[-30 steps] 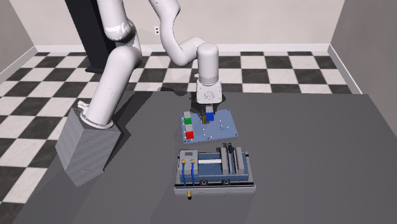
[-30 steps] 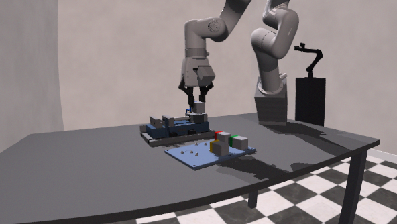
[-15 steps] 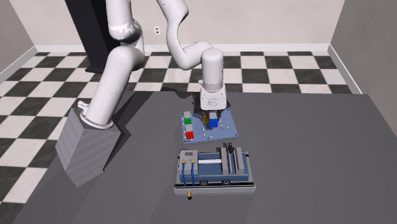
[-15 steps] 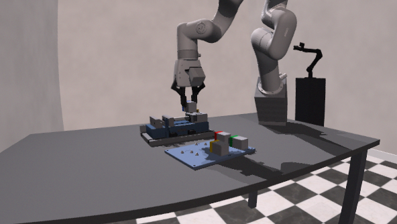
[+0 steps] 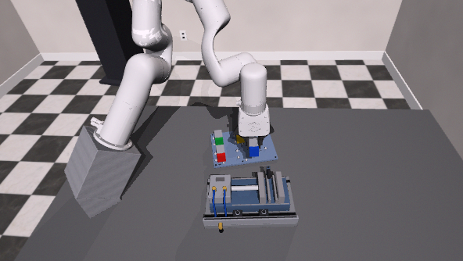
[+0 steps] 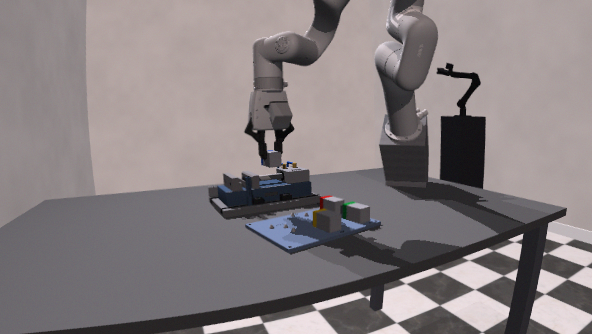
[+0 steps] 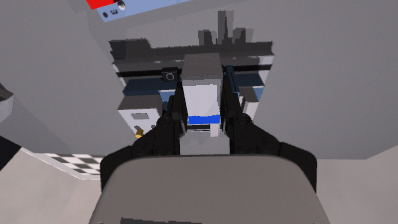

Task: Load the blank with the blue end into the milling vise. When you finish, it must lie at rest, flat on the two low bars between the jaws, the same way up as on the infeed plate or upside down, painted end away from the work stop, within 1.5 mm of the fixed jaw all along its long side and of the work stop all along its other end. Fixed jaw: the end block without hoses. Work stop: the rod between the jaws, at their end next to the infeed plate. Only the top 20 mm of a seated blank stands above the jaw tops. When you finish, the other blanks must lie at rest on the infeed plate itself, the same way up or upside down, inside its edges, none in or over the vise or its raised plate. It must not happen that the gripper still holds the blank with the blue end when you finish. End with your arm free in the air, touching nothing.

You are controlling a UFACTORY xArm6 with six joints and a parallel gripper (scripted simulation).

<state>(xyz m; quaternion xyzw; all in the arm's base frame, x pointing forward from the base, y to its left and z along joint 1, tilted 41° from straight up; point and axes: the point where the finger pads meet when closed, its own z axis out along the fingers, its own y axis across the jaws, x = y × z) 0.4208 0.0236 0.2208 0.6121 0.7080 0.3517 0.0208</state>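
Right now the fixed jaw is 11 cm ahead of my hand, 9 cm to the right of it and 9 cm below it. From my hand the other things lie so: blue-ended blank (2 cm below); moving jaw (5 cm ahead, 11 cm to the right, 9 cm below); hose block (8 cm behind, 15 cm to the right, 9 cm below).
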